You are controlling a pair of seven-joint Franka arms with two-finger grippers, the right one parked.
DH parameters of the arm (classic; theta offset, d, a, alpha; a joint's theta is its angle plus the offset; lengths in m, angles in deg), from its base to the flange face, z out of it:
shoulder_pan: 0 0.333 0 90
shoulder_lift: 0 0 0 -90
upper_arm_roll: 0 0.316 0.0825 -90
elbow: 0 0 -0.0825 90
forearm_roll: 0 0.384 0 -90
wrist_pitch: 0 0 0.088 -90
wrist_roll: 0 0.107 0 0
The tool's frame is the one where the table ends.
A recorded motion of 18 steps. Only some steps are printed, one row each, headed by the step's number.
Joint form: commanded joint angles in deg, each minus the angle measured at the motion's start. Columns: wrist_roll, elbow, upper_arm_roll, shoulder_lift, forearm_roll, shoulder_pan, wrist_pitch.
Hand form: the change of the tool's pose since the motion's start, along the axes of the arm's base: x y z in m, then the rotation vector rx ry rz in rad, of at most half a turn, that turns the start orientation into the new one. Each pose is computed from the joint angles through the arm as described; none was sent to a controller.
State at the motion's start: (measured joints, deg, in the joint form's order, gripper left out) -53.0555 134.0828 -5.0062 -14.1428 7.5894 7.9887 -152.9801
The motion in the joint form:
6: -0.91 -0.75 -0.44 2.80 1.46 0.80 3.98
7: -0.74 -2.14 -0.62 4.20 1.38 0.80 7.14
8: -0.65 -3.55 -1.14 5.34 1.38 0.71 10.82
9: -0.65 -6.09 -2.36 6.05 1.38 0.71 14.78
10: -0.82 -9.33 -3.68 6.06 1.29 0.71 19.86
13: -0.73 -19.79 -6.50 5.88 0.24 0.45 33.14
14: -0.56 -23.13 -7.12 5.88 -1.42 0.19 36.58
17: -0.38 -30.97 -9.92 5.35 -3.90 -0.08 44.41
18: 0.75 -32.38 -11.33 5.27 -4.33 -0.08 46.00
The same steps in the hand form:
6: 0.0018 0.0044 0.0240 0.0234 0.0071 0.0055
7: 0.0066 0.0045 0.0411 0.0311 0.0136 0.0052
8: 0.0098 0.0005 0.0557 0.0386 0.0330 -0.0015
9: 0.0182 -0.0089 0.0745 0.0447 0.0443 -0.0158
10: 0.0269 -0.0192 0.0907 0.0495 0.0746 -0.0259
13: 0.0522 -0.0443 0.1502 0.0494 0.1239 -0.0454
14: 0.0588 -0.0534 0.1718 0.0265 0.1266 -0.0440
17: 0.0693 -0.0846 0.2196 -0.0144 0.1371 -0.0739
18: 0.0688 -0.0986 0.2286 -0.0227 0.1424 -0.1145

